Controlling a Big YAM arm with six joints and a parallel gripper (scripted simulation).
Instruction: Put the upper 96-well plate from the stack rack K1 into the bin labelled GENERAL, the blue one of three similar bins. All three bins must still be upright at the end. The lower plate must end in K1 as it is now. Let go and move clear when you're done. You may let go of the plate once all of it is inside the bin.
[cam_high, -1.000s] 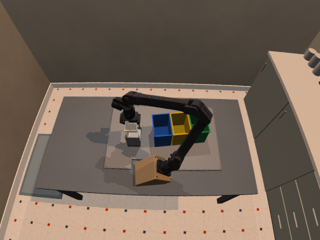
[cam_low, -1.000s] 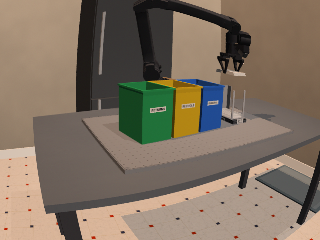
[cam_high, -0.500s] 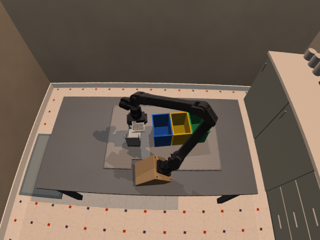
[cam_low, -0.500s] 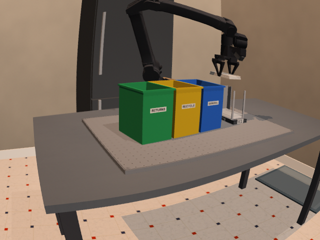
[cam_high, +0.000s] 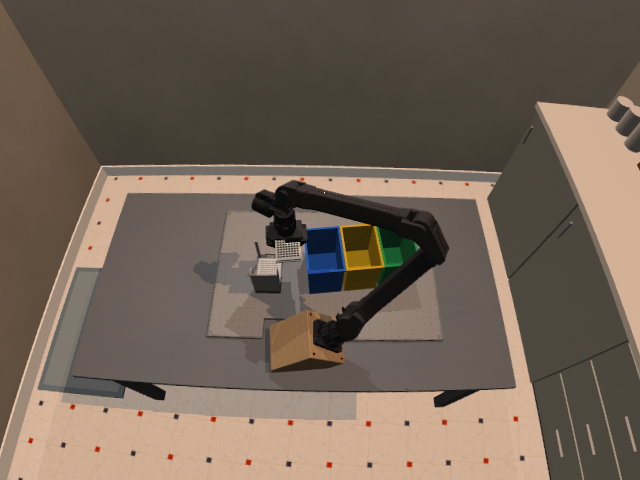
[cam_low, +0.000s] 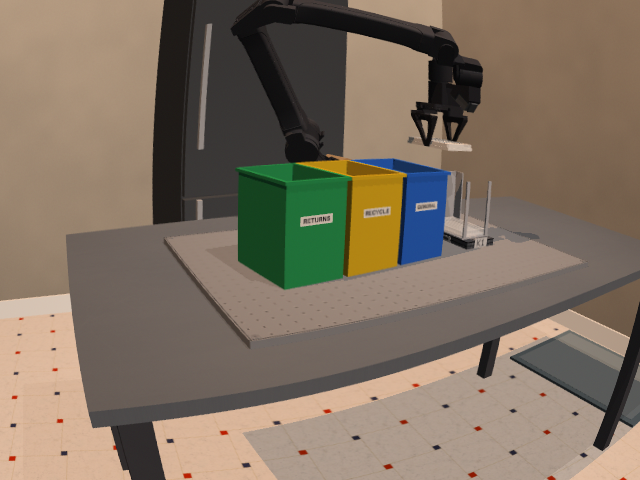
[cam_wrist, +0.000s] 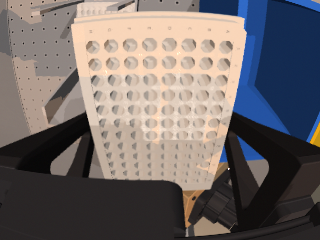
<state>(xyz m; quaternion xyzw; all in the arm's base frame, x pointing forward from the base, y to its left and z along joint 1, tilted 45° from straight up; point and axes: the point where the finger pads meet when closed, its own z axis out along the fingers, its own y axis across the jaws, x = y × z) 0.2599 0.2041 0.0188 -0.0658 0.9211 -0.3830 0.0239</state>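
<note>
My gripper is now 140 mm above the blue bin labelled general, 120 mm to the left of it and 10 mm short of it. From my hand the other things lie so: white 96-well plate: right at my hand; then green returns bin: 380 mm to the right, 140 mm below, 40 mm ahead; then yellow recycle bin: 250 mm to the right, 140 mm below, 30 mm ahead.
</note>
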